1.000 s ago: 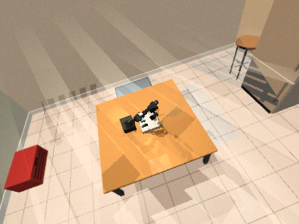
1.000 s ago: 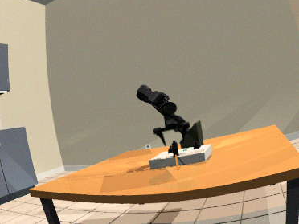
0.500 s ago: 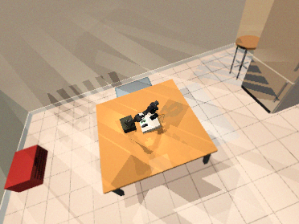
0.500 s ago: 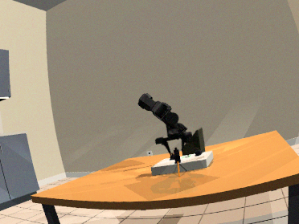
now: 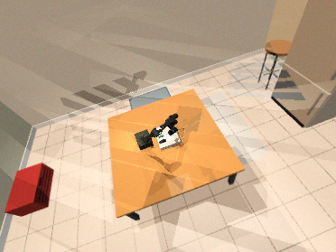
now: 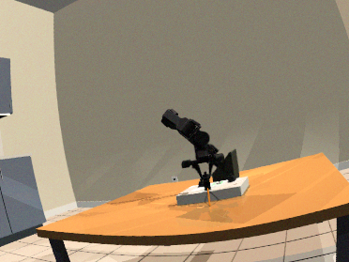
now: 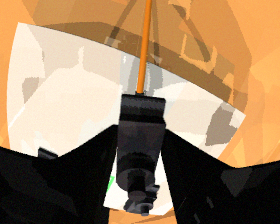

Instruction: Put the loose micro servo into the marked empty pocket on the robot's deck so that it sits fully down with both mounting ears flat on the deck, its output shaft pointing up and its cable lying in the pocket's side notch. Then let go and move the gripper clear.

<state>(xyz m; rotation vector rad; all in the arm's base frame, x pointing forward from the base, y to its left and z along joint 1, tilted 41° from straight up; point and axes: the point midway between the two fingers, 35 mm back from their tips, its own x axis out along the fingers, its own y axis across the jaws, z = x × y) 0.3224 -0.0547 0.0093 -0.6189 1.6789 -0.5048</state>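
Now: the white deck 30 mm behind my gripper tip, 20 mm to the left of it and 70 mm below it.
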